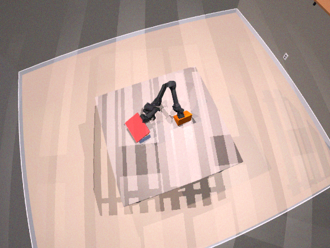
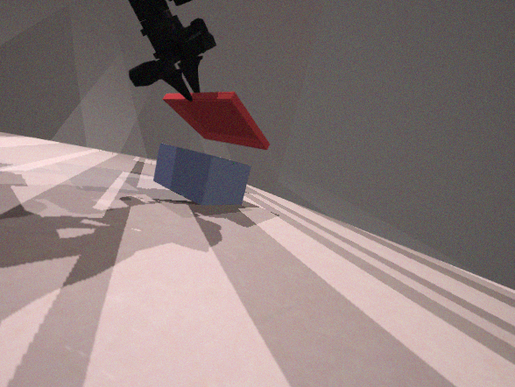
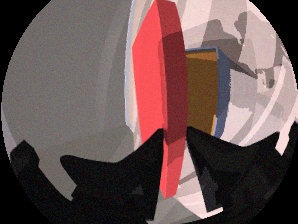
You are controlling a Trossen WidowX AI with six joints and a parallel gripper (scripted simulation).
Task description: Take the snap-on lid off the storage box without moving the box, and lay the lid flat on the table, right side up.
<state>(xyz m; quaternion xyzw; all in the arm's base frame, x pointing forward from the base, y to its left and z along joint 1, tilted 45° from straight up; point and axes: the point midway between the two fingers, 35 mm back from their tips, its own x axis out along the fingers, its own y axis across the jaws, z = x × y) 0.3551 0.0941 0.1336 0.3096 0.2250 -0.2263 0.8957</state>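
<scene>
My gripper tip is now 70 mm short of the flat red lid, 20 mm to the right of it and 30 mm above it. Round my gripper tip: blue storage box 60 mm ahead, 10 mm to the left, 170 mm below.
</scene>
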